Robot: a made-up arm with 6 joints. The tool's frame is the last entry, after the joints. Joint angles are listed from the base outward. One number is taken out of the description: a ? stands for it. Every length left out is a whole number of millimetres.
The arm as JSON. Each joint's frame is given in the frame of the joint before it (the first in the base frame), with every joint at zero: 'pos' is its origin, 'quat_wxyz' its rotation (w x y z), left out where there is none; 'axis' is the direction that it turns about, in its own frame. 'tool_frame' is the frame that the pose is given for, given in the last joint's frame.
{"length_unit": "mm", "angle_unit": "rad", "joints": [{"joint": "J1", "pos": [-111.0, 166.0, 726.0], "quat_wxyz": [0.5, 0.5, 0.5, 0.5], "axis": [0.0, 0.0, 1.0]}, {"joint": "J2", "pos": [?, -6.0, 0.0], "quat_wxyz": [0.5, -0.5, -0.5, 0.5], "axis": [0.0, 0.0, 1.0]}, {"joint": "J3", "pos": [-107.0, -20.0, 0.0], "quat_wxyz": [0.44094, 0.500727, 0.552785, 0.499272], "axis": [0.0, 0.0, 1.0]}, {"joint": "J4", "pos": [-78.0, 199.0, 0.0], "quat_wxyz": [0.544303, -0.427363, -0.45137, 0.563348], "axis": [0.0, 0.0, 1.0]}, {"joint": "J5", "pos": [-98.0, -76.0, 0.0], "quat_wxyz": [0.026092, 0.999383, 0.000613, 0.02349], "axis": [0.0, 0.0, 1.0]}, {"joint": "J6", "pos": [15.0, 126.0, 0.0], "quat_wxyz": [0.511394, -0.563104, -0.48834, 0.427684], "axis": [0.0, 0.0, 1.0]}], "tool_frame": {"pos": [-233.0, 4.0, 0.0], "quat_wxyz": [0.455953, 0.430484, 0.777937, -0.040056]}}
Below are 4 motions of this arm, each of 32 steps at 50 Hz.
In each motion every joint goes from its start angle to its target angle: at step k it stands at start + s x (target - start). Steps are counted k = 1, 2, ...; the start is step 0. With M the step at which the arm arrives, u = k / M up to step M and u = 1 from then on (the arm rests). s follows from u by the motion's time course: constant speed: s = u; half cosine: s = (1 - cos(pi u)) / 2; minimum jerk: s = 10 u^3 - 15 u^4 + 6 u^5.
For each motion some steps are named. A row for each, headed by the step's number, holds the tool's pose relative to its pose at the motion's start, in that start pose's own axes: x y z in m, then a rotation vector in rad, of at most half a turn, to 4 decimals.
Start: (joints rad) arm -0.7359 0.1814 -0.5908 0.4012 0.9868 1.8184
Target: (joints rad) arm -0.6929 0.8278 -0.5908 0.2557 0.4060 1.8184
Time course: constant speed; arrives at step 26
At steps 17, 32:
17: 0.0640 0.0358 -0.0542 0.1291 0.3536 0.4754
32: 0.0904 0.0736 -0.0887 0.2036 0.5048 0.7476

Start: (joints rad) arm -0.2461 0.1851 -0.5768 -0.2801 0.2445 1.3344
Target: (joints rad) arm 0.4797 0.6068 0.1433 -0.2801 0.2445 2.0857
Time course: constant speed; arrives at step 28
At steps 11, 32:
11: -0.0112 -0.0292 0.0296 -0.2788 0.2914 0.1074
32: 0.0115 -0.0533 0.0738 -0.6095 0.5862 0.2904

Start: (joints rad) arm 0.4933 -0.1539 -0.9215 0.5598 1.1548 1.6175
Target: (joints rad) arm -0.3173 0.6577 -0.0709 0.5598 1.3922 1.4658
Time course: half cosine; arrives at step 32
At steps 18, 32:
18: 0.1010 0.1444 -0.0091 0.6453 -0.4670 0.5676
32: 0.0976 0.2289 0.0845 1.0960 -0.9279 0.9270

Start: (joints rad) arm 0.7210 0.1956 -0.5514 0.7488 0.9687 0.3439
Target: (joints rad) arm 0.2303 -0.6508 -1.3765 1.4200 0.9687 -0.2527
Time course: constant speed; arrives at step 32
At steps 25, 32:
25: -0.0214 0.0924 0.1644 0.1786 -0.6084 0.0837
32: -0.0606 0.1373 0.2104 0.2642 -0.8361 0.2268

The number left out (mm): -31.0
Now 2 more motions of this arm.
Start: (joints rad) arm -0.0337 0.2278 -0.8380 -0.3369 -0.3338 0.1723
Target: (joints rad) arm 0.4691 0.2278 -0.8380 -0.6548 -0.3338 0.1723
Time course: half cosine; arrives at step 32
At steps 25, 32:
25: -0.0534 -0.0869 -0.0267 -0.1877 -0.0619 -0.3156
32: -0.0638 -0.0968 -0.0289 -0.2166 -0.0644 -0.3536

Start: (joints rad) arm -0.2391 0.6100 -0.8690 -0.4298 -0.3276 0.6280
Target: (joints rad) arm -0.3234 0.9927 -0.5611 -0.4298 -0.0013 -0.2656
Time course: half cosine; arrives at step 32
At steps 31, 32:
31: 0.0509 0.2737 -0.0234 0.8354 -0.2908 0.9462
32: 0.0507 0.2744 -0.0232 0.8376 -0.2914 0.9485

